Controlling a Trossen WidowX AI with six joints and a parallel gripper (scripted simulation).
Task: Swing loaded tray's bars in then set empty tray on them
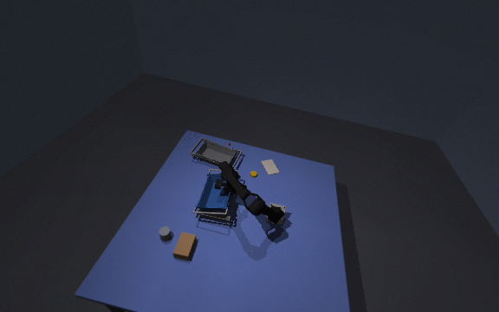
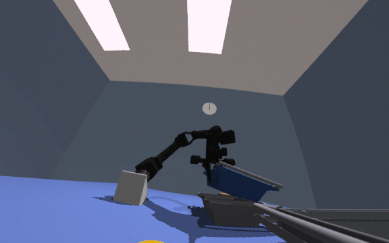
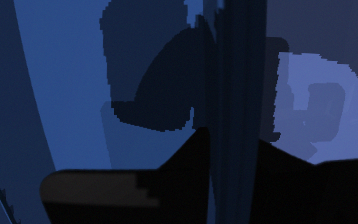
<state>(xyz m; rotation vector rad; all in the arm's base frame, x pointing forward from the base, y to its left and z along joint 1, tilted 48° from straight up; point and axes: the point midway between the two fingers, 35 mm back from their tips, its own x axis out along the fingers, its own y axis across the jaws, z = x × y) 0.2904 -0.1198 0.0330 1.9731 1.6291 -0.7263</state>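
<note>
Right now my gripper tip is 80 mm short of the blue tray, 10 mm to the left of it and 10 mm below it. Round my gripper tip: tan block 200 mm ahead, 310 mm to the left, 80 mm below; grey cylinder 320 mm ahead, 260 mm to the left, 80 mm below; yellow disc 160 mm behind, 300 mm to the right, 110 mm below.
</note>
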